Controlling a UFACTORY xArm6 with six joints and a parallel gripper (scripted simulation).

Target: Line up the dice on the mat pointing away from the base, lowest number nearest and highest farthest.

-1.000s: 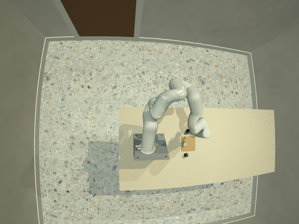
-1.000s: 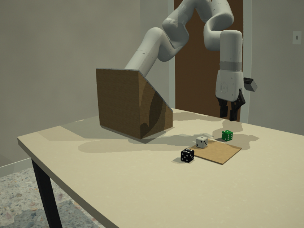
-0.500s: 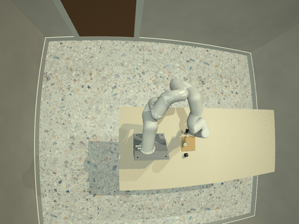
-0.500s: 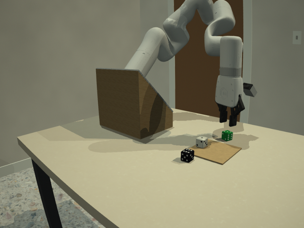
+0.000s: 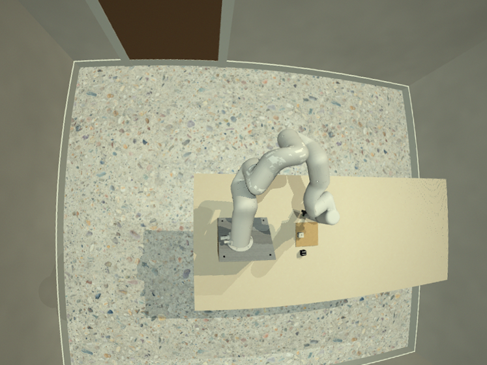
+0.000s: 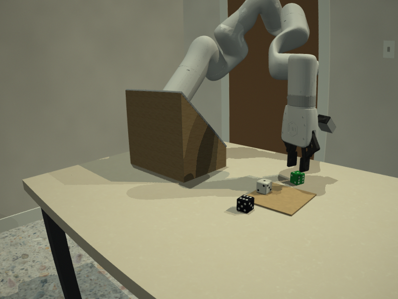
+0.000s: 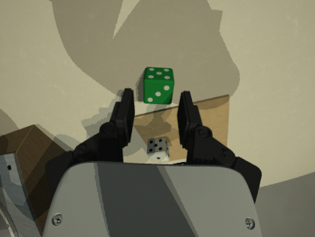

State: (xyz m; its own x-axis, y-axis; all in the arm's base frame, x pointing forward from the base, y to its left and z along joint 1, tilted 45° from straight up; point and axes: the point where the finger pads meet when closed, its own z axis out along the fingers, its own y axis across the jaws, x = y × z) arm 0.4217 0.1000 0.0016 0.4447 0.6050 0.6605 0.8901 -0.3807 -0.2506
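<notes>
Now: hand 5 cm above the green die. From my hand the other things lie so: black die (4 cm behind, 22 cm to the right, 5 cm below); then white die (5 cm behind, 11 cm to the right, 4 cm below); then brown mat (12 cm to the right, 6 cm below).
</notes>
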